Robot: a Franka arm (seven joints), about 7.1 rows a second.
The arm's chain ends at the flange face. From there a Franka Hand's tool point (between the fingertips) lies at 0.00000 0.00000 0.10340 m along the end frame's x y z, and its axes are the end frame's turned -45 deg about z.
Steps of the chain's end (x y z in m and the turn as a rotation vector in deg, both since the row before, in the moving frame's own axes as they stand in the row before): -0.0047 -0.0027 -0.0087 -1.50 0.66 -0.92; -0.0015 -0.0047 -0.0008 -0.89 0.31 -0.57; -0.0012 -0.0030 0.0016 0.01 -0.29 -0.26; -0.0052 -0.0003 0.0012 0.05 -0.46 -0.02; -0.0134 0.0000 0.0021 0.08 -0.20 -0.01; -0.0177 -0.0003 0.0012 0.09 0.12 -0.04
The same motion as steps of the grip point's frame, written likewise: -0.0025 -0.0025 -0.0087 -1.53 -0.59 -0.92; 0.0015 -0.0028 -0.0008 -0.85 -0.41 -0.57; 0.0009 -0.0034 0.0016 0.21 -0.20 -0.26; -0.0040 -0.0045 0.0012 0.36 -0.29 -0.02; -0.0096 -0.0098 0.0021 0.20 -0.08 -0.01; -0.0120 -0.0127 0.0012 -0.02 0.15 -0.04
